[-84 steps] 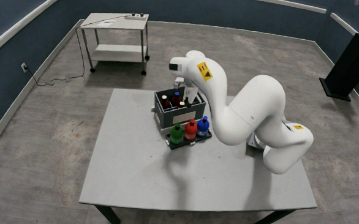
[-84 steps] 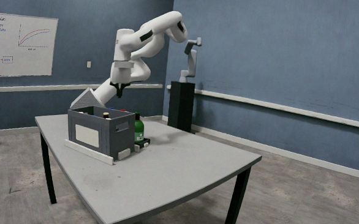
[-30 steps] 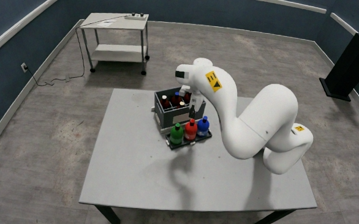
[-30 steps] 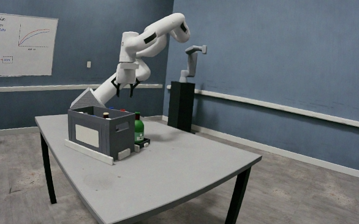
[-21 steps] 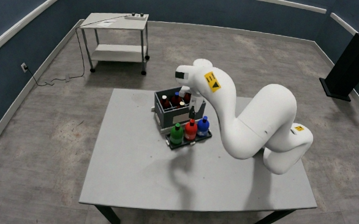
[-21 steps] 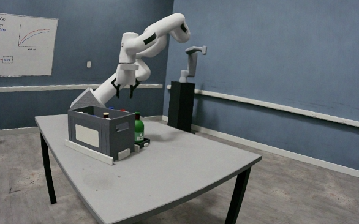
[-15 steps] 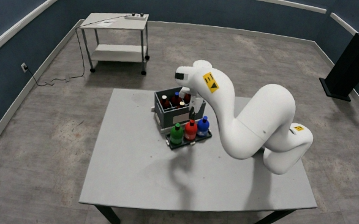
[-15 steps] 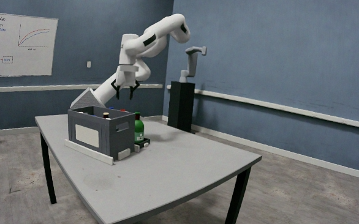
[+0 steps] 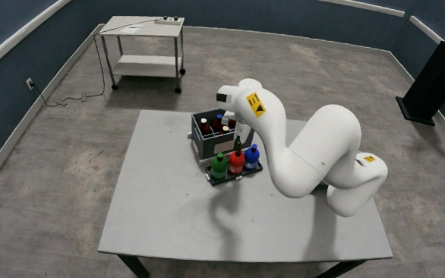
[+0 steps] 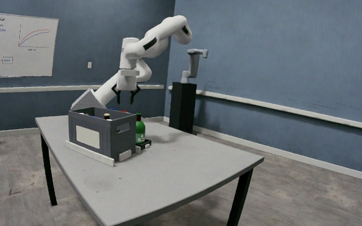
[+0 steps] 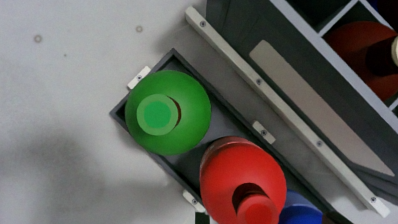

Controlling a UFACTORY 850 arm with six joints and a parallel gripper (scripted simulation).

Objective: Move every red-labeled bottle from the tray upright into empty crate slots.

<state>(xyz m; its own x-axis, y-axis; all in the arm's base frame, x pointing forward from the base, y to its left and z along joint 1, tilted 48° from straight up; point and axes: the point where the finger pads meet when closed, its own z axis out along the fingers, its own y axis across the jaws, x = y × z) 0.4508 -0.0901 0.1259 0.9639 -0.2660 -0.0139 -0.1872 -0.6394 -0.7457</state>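
Right now the red-labeled bottle is 13 cm below my hand. The rest, counted from my hand: green bottle: 7 cm ahead, 5 cm to the left, 13 cm below; then black tray: 20 cm below; then blue bottle: 7 cm behind, 5 cm to the right, 13 cm below.
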